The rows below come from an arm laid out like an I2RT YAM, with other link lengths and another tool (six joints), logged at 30 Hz.
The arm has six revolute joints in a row. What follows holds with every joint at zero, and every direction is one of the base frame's.
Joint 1 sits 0.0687 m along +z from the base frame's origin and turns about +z.
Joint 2 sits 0.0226 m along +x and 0.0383 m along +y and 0.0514 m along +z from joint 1 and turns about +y.
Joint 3 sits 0.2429 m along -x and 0.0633 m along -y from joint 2 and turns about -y.
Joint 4 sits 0.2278 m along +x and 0.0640 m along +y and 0.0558 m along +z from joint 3 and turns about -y.
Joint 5 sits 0.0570 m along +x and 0.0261 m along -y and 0.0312 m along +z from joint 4 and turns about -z.
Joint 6 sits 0.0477 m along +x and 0.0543 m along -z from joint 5 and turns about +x.
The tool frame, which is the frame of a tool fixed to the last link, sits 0.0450 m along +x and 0.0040 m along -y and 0.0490 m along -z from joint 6; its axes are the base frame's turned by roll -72.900, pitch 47.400 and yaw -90.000 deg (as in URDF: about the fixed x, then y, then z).
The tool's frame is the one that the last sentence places.
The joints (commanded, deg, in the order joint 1, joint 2, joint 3, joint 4, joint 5, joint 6), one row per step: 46.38, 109.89, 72.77, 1.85, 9.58, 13.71; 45.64, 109.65, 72.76, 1.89, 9.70, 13.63; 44.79, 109.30, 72.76, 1.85, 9.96, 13.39; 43.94, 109.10, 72.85, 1.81, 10.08, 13.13; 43.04, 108.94, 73.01, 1.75, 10.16, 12.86; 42.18, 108.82, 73.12, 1.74, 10.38, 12.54
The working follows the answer.
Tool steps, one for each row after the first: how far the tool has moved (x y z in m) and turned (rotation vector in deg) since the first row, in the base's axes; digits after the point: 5 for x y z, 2 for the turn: 0.00401, -0.00369, 0.00160, 0.09, -0.27, -0.79; 0.00863, -0.00837, 0.00387, 0.04, -0.71, -1.72; 0.01328, -0.01273, 0.00561, -0.01, -1.05, -2.52; 0.01823, -0.01722, 0.00742, -0.06, -1.39, -3.34; 0.02301, -0.02186, 0.00880, -0.23, -1.77, -4.20
Tool pose at each row, in the base's axes (x y z in m, rotation vector in deg; rounded; the steps above come from the unrounded poses): 0.27323, 0.29410, 0.11059, -59.43, 97.70, -15.19; 0.27723, 0.29041, 0.11219, -58.62, 97.89, -15.75; 0.28185, 0.28573, 0.11446, -57.76, 98.01, -16.60; 0.28650, 0.28137, 0.11620, -57.04, 98.14, -17.32; 0.29145, 0.27688, 0.11802, -56.29, 98.28, -18.04; 0.29624, 0.27223, 0.11939, -55.58, 98.40, -18.93

